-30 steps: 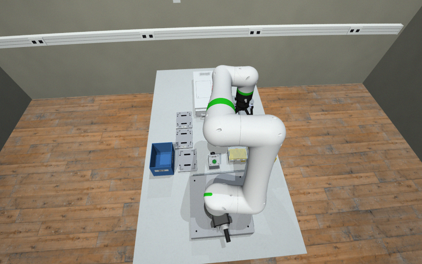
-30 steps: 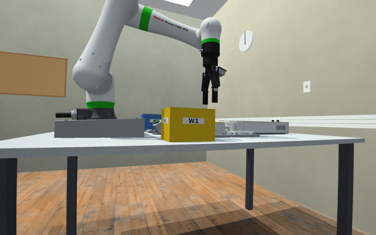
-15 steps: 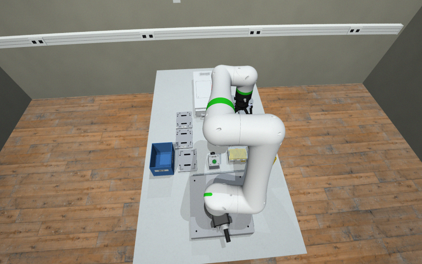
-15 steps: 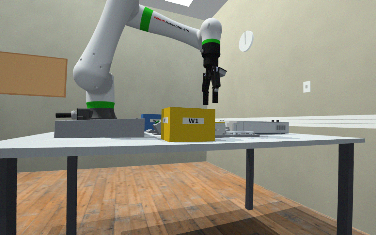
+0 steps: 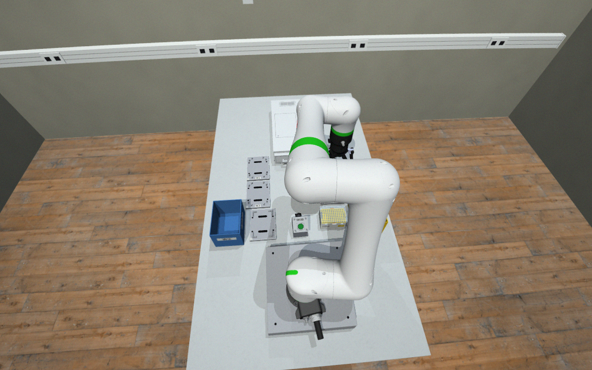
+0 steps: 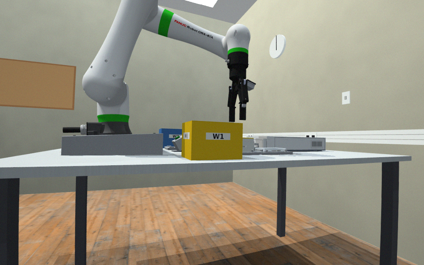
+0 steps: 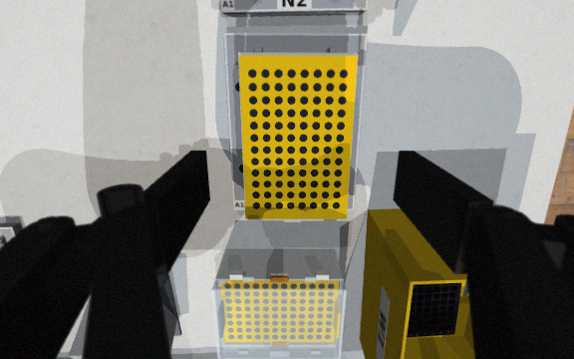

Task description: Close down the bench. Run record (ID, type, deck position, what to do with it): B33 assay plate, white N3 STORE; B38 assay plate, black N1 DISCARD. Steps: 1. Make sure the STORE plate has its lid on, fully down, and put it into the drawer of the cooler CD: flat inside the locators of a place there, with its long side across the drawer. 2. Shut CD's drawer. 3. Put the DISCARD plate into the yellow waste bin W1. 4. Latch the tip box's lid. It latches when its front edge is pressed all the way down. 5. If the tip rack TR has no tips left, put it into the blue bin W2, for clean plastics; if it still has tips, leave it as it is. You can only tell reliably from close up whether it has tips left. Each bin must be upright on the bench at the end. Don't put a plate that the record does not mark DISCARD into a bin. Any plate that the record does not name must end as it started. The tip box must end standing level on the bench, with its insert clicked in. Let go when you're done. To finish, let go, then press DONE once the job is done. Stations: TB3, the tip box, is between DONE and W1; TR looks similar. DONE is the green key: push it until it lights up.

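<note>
My hand is 12 cm above the tip rack TR and 1 cm past it. Round my hand: nest N4 (16 cm below); N2 label (16 cm below, 11 cm ahead, 2 cm to the right); N4 nest label (16 cm below, 7 cm behind, 1 cm to the left).
</note>
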